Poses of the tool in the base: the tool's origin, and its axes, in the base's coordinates. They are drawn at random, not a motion.
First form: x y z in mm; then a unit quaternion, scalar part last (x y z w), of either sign.
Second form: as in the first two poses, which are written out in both.
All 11 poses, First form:
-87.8 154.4 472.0 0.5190 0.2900 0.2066 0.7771
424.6 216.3 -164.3 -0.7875 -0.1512 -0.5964 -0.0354
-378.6 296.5 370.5 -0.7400 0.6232 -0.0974 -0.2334
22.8 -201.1 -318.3 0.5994 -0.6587 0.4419 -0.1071
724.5 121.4 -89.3 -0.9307 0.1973 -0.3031 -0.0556
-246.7 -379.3 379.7 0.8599 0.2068 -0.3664 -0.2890
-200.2 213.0 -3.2 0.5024 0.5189 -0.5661 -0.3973
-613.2 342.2 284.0 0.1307 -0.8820 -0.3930 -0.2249
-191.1 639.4 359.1 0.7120 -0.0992 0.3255 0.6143
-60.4 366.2 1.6 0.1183 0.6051 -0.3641 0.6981
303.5 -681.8 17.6 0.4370 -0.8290 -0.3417 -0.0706
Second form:
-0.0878 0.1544 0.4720 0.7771 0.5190 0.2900 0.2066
0.4246 0.2163 -0.1643 0.0354 0.7875 0.1512 0.5964
-0.3786 0.2965 0.3705 0.2334 0.7400 -0.6232 0.0974
0.0228 -0.2011 -0.3183 0.1071 -0.5994 0.6587 -0.4419
0.7245 0.1214 -0.0893 0.0556 0.9307 -0.1973 0.3031
-0.2467 -0.3793 0.3797 0.2890 -0.8599 -0.2068 0.3664
-0.2002 0.2130 -0.0032 0.3973 -0.5024 -0.5189 0.5661
-0.6132 0.3422 0.2840 0.2249 -0.1307 0.8820 0.3930
-0.1911 0.6394 0.3591 0.6143 0.7120 -0.0992 0.3255
-0.0604 0.3662 0.0016 0.6981 0.1183 0.6051 -0.3641
0.3035 -0.6818 0.0176 0.0706 -0.4370 0.8290 0.3417

